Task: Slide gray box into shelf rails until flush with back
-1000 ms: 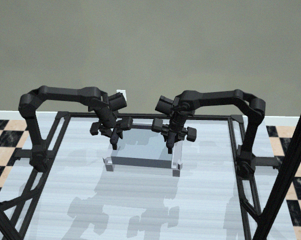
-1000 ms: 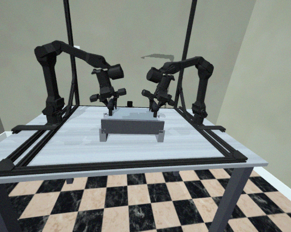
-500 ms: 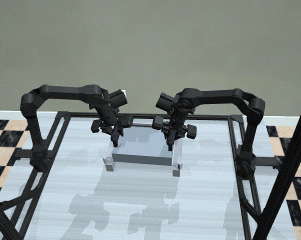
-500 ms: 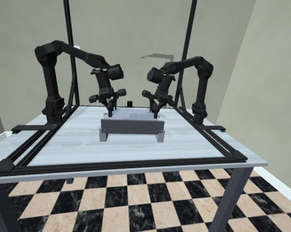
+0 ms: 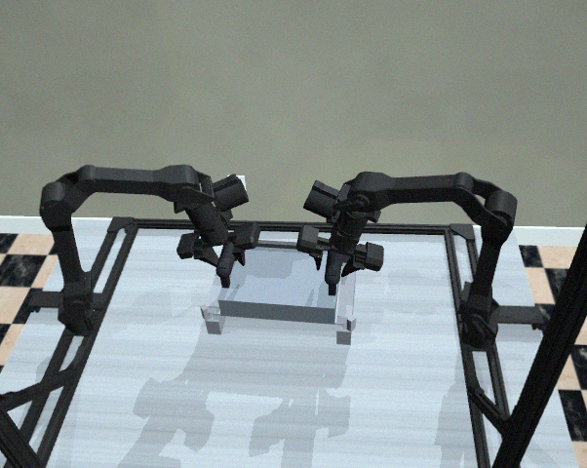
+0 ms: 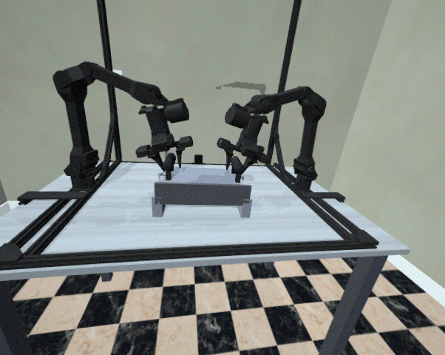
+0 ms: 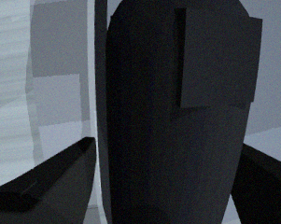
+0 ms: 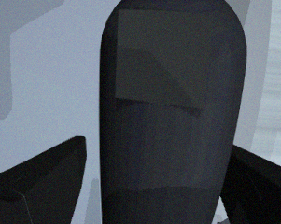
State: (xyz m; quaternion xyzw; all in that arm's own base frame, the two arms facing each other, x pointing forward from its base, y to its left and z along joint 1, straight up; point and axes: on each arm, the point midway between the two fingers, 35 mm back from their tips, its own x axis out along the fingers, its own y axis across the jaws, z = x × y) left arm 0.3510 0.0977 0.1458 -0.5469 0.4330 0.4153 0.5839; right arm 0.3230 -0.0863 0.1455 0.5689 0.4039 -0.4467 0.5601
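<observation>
My left hand is 120 mm to the left of the gray box, 50 mm above it and 10 mm past it. From my left hand the other things lie so: dark back plate 130 mm to the right, 90 mm ahead, 80 mm below.
My right gripper is now 12 cm to the right of the gray box, 5 cm above it and 1 cm short of it. Round my right hand: dark back plate (12 cm to the left, 10 cm ahead, 8 cm below).
</observation>
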